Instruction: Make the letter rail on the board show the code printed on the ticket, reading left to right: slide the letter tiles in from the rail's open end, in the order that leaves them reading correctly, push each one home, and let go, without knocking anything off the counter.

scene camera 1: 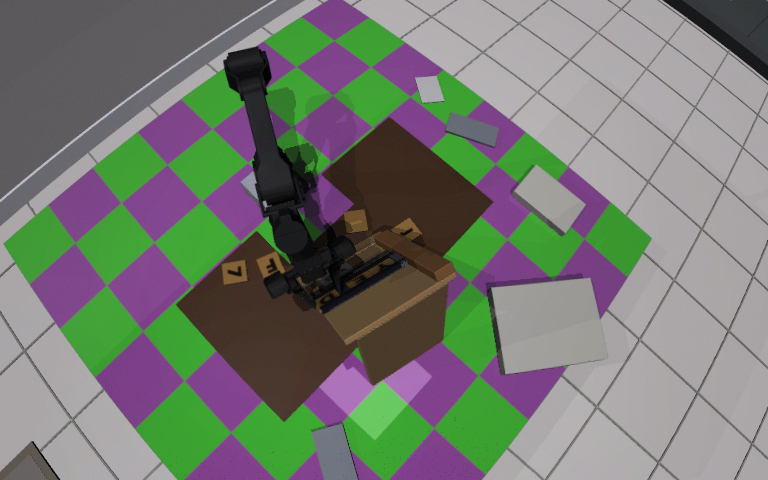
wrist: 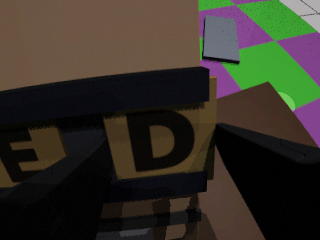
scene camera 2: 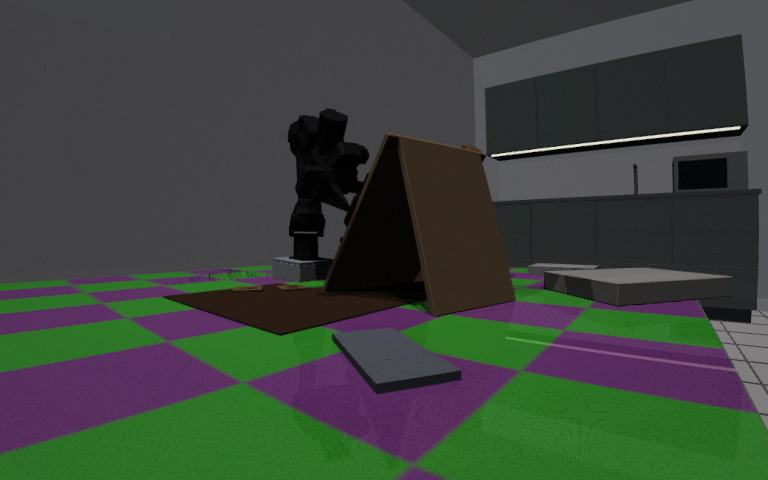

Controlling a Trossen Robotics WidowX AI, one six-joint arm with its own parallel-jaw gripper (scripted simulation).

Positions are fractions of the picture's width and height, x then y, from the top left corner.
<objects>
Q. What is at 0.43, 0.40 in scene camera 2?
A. My gripper.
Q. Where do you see a brown board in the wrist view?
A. At 0.23, 0.28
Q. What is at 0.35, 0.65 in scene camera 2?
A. A brown mat.
</objects>
